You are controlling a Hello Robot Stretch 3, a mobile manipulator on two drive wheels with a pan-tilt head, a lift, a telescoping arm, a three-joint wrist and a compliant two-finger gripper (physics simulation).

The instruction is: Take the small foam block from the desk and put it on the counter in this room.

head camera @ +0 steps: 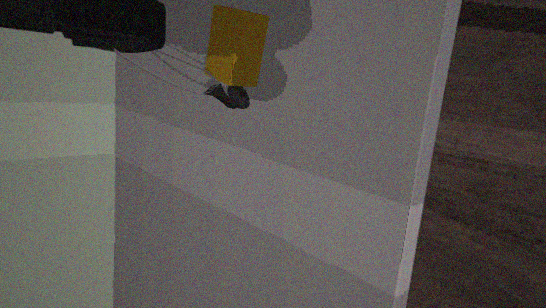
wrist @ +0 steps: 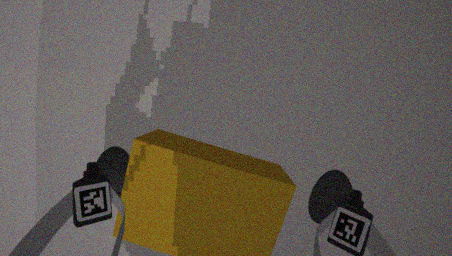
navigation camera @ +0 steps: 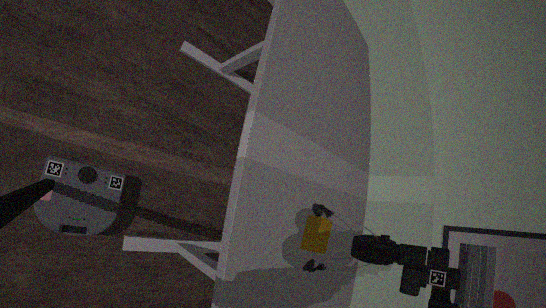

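Pixels of known places: gripper, between the fingertips: (head camera: 248, 39) (wrist: 223, 182) (navigation camera: 309, 237); robot's base, origin of its link: (navigation camera: 87, 174).
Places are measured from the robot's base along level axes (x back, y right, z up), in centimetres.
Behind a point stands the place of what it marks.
The foam block (head camera: 242, 35) {x 2.2, y 45.4, z 98.7 cm} (navigation camera: 313, 241) {x 2.4, y 45.3, z 98.4 cm} (wrist: 225, 200) {x 2.2, y 49.6, z 99.5 cm} is a yellow box lying on the grey-white desk (head camera: 300, 150) {x -10.7, y 37.1, z 95.0 cm} (navigation camera: 315, 75) {x -43.3, y 41.9, z 95.0 cm} (wrist: 350, 75) {x 10.1, y 57.8, z 95.0 cm}. My gripper (navigation camera: 318, 238) {x 2.1, y 49.0, z 95.0 cm} (wrist: 223, 182) {x 2.1, y 49.0, z 95.0 cm} is partly open, with its two dark fingertips on opposite sides of the block. In the wrist view the left fingertip is close beside the block's left side, and a gap shows between the block and the right fingertip. One fingertip shows in the head view, just below the block. Whether the left fingertip touches the block is unclear. No counter can be made out.
My base (navigation camera: 75, 207) {x 14.2, y -1.6, z 16.0 cm} stands on the dark wood floor (head camera: 490, 150) {x -20.1, y 50.6, z 0.1 cm} (navigation camera: 125, 75) {x -56.5, y 1.8, z 0.0 cm}, beyond the desk's long edge. White desk legs (navigation camera: 150, 244) stick out on that side. A pale wall (head camera: 50, 200) {x -35.3, y 101.9, z 107.9 cm} (navigation camera: 480, 125) {x -47.5, y 101.8, z 146.3 cm} runs along the other side, with a framed picture (navigation camera: 520, 260) {x 5.8, y 100.0, z 156.7 cm}.
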